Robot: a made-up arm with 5 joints.
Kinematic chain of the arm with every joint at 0, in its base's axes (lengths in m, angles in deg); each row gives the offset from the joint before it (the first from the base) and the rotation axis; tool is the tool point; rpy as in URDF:
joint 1: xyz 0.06 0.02 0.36 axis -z
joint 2: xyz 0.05 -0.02 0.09 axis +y
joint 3: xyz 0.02 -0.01 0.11 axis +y
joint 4: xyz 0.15 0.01 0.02 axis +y
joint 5: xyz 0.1 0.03 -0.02 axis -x
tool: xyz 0.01 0.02 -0.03 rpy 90 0 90
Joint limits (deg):
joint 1: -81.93..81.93
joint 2: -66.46..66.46
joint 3: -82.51..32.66
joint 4: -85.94..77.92
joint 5: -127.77..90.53
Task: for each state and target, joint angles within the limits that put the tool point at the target. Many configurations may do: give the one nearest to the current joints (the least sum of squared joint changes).
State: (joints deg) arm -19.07 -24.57 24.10 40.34 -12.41
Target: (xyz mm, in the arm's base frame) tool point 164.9 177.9 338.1
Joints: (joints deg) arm -45.21 15.11 32.66 33.86 -14.34
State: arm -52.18 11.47 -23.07 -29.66 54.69
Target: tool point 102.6 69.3 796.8
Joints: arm -52.78 -47.87 -23.30 -18.57 56.72
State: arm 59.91 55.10 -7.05 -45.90 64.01
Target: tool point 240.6 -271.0 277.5
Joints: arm 56.91 65.65 -5.65 -44.07 62.87
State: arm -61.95 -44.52 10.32 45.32 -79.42
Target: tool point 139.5 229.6 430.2
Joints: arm -57.98 -15.45 32.66 52.87 -77.06
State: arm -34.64 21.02 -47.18 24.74 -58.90
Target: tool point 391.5 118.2 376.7
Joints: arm -8.85 47.20 -26.71 32.12 -56.18
